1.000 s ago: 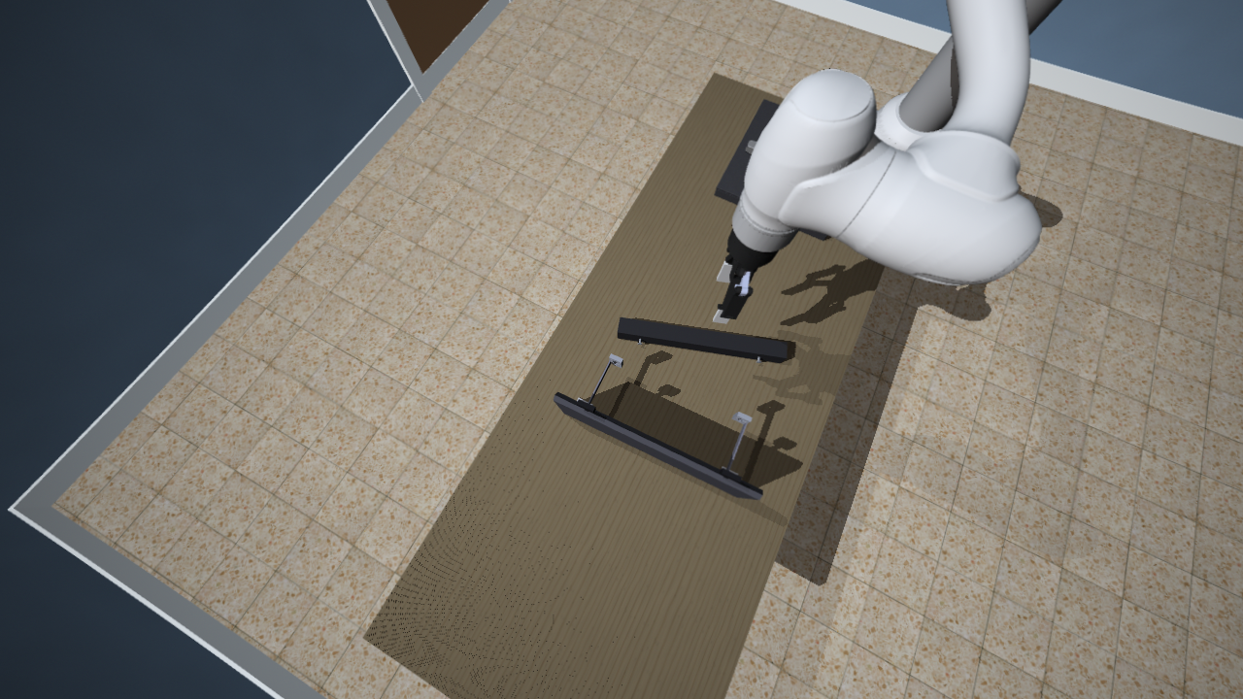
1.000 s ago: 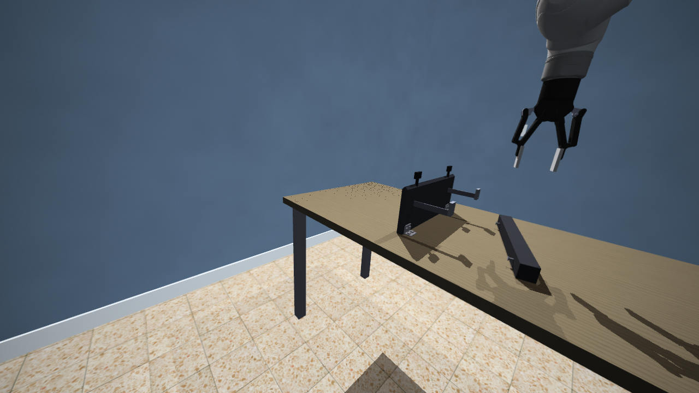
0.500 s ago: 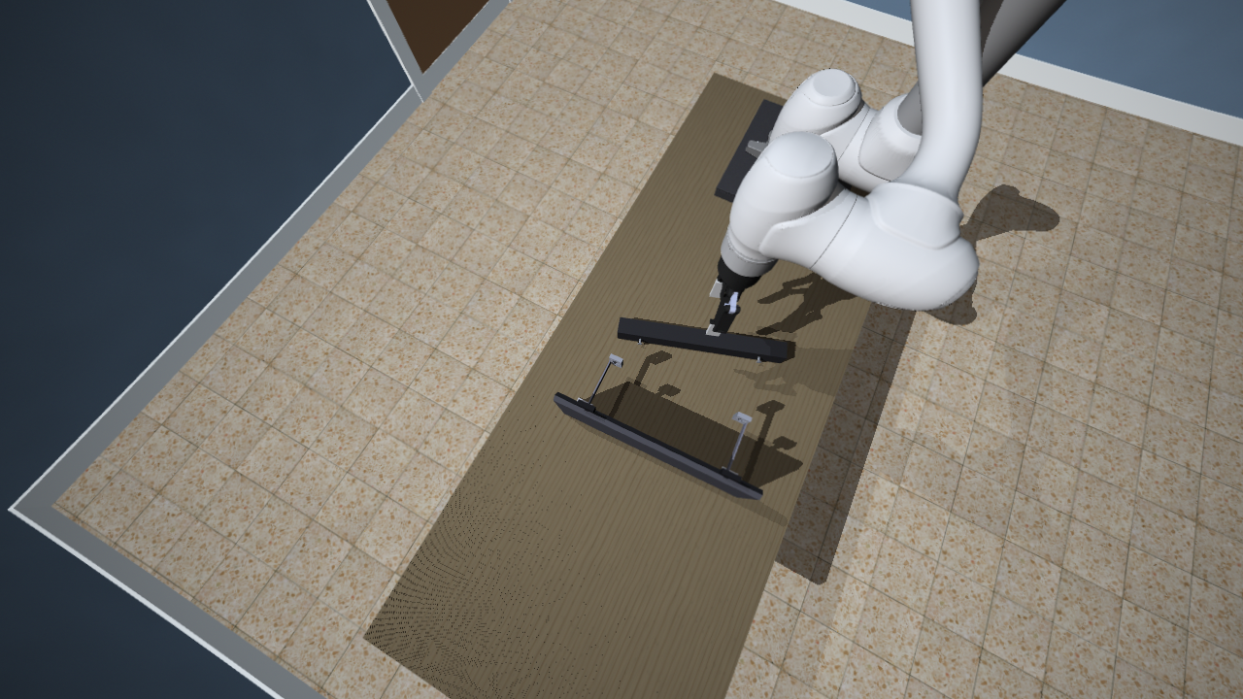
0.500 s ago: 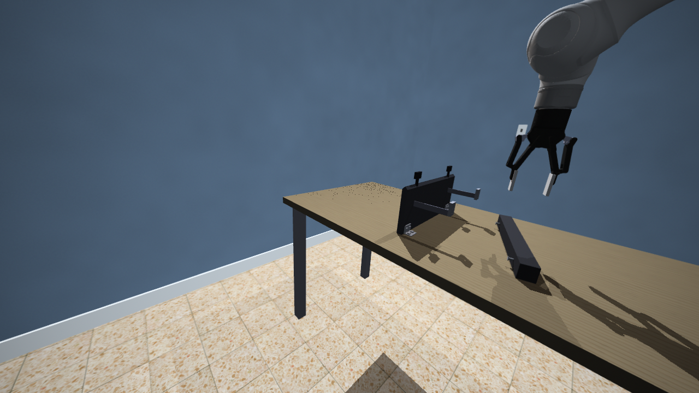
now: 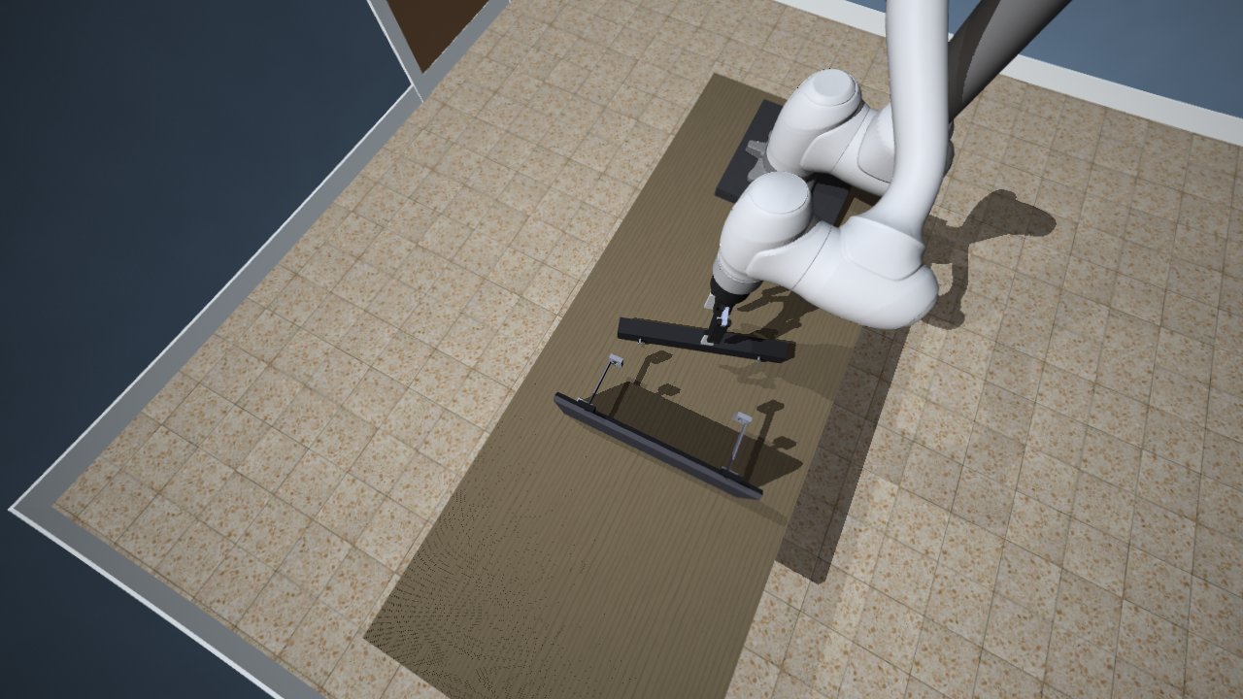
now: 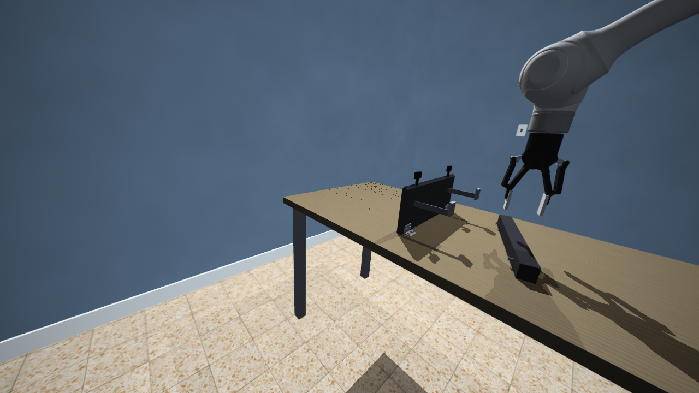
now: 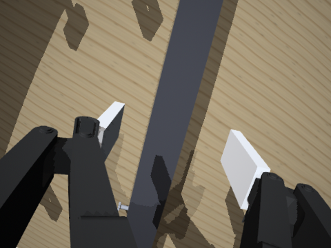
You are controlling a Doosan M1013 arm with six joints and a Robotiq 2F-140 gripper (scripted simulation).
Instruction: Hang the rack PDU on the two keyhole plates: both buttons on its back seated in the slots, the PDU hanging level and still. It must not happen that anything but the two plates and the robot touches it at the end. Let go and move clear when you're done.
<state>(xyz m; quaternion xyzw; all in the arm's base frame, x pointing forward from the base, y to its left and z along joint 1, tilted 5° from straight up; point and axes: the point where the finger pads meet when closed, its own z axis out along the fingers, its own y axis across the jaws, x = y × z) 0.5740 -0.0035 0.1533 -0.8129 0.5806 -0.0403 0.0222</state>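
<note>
The rack PDU lies 130 mm below my hand and 20 mm ahead of it. Round my hand: upright panel 300 mm ahead, 70 mm below, 10 mm to the left.
</note>
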